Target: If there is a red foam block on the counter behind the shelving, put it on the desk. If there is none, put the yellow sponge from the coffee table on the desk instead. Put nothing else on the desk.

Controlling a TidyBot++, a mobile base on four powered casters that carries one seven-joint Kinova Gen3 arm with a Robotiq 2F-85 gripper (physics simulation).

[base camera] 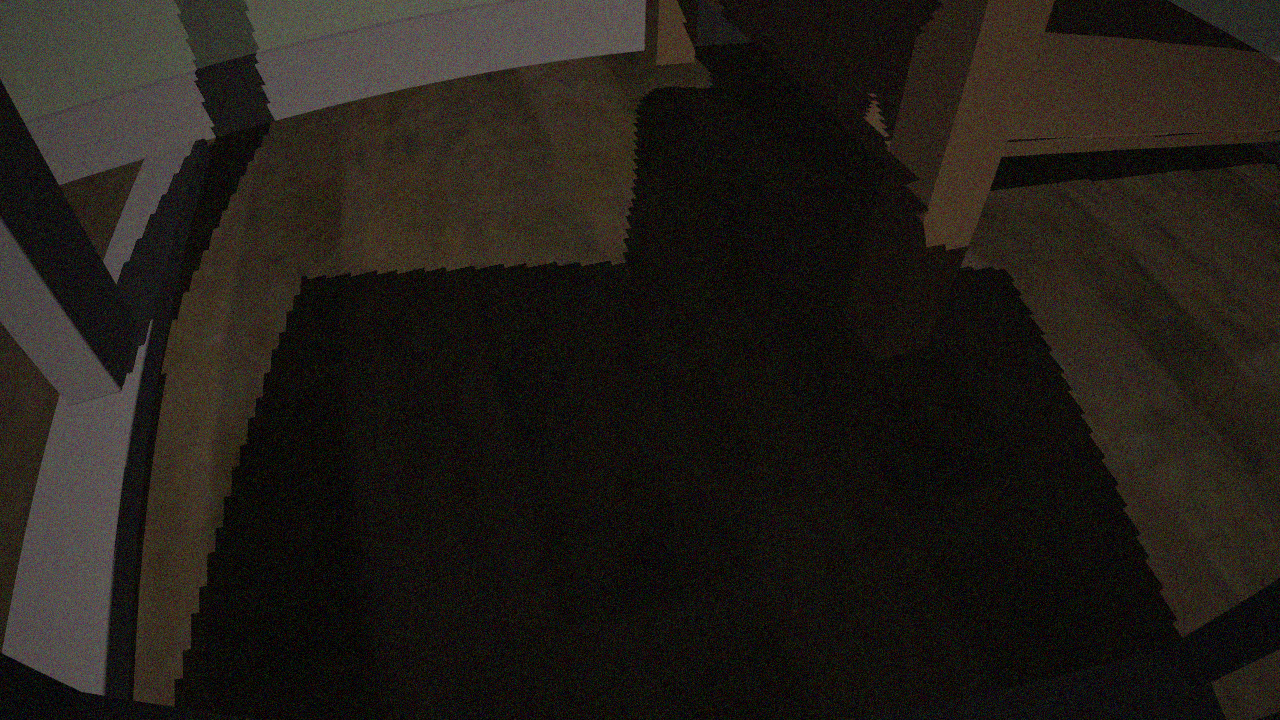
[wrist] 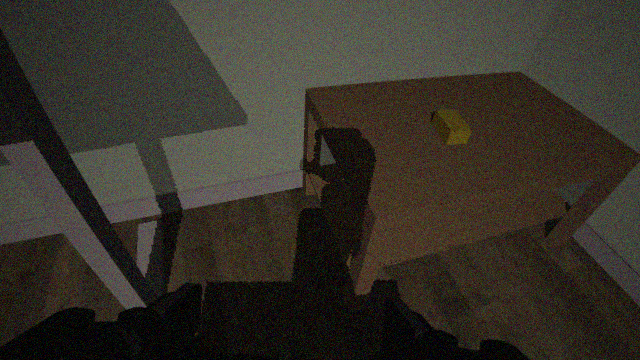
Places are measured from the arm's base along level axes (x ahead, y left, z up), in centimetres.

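Pixels of known places: gripper, fingertip midpoint: (wrist: 292, 312).
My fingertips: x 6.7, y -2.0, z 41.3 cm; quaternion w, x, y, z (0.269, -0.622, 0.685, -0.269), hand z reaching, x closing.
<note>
For each thing: its middle in the pictures, then the offset to it from my fingertips. "pt": a spot on its surface instead. Level surfaces: height alone.
- yellow sponge at the middle of its body: (wrist: 450, 126) dx +65.4, dy -42.5, dz -33.7 cm
- low wooden table at its surface level: dz -35.9 cm
- table's light wooden leg at the middle of its body: (base camera: 961, 96) (wrist: 363, 269) dx +38.2, dy -18.2, dz -60.9 cm
- white baseboard at a spot on its surface: (base camera: 449, 50) pt dx +82.1, dy +20.7, dz -77.0 cm
- wooden floor at its surface level: dz -80.9 cm
A yellow sponge (wrist: 450, 126) lies on the brown top of a low wooden table (wrist: 427, 195), toward its far right part. My gripper (wrist: 292, 312) is open and empty; its two dark fingertips show at the bottom of the wrist view, well short of the sponge and to its left. A dark shadow falls across the table's left edge. In the base camera view only the table's light wooden leg (base camera: 967, 149) shows, at the upper right. The scene is very dim.
A grey slab top (wrist: 135, 78) on dark and white legs (wrist: 99, 249) (base camera: 63, 495) stands to the left. A white baseboard (wrist: 232, 190) (base camera: 449, 50) runs along the wall behind. My dark base (base camera: 646, 495) fills the lower base camera view on the wooden floor (base camera: 449, 179).
</note>
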